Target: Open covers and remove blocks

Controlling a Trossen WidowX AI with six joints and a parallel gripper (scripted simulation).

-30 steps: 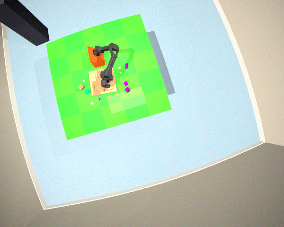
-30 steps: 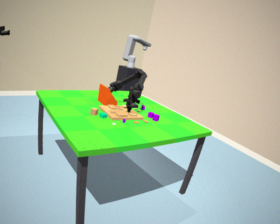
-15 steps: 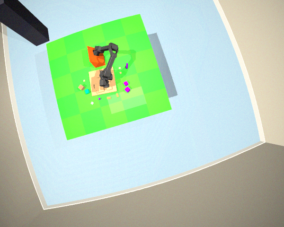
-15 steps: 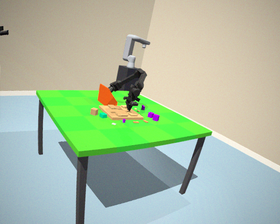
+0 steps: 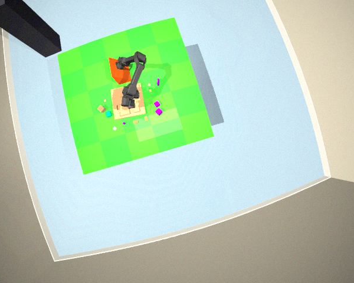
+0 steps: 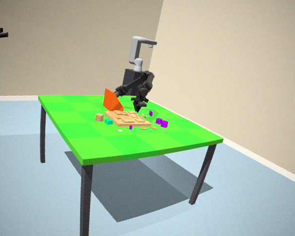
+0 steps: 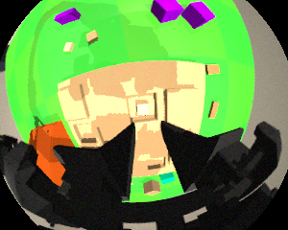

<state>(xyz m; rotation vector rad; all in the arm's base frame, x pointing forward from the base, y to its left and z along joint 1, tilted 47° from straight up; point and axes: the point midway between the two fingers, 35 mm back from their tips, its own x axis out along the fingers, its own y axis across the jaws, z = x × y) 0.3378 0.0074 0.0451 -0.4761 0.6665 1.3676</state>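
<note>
The tan puzzle board is 3 cm behind my gripper tip, 4 cm to the right of it and 6 cm below it. From my gripper tip the other things lie so: teal block 3 cm ahead, 27 cm to the right, 6 cm below; purple stick 12 cm behind, 26 cm to the left, 6 cm below; tan cube 3 cm behind, 32 cm to the right, 5 cm below.
</note>
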